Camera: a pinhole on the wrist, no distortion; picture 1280 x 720 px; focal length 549.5 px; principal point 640.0 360.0 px. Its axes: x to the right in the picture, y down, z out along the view. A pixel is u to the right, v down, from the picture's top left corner.
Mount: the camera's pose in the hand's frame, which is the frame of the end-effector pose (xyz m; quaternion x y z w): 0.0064 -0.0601 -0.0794 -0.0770 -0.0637 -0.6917 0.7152
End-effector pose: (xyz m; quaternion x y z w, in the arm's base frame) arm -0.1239 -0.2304 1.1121 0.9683 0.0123 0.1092 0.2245
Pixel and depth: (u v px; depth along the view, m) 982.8 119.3 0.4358
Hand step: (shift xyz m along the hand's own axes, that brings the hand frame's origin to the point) -0.1681 -0.2460 0.4056
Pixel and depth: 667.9 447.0 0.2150
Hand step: 0.0441 -0.0271 0.1327
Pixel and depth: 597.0 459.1 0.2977
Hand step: 0.0638 0.0234 0.2066
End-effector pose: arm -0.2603 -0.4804 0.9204 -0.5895 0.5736 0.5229 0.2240
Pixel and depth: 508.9 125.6 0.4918
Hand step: -0.1998 0.1458 0.3840
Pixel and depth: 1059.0 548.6 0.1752
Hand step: 0.0739 -0.1544 0.1174
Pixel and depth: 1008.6 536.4 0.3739
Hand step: 0.1409 -0.2279 0.3340
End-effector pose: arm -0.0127 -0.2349 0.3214 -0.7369 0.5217 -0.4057 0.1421
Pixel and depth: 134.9 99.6 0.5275
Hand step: -0.2522 0.5117 0.3472
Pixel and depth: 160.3 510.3 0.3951
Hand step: 0.1084 0.3595 0.2373
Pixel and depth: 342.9 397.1 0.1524
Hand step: 0.0162 0.0512 0.0534
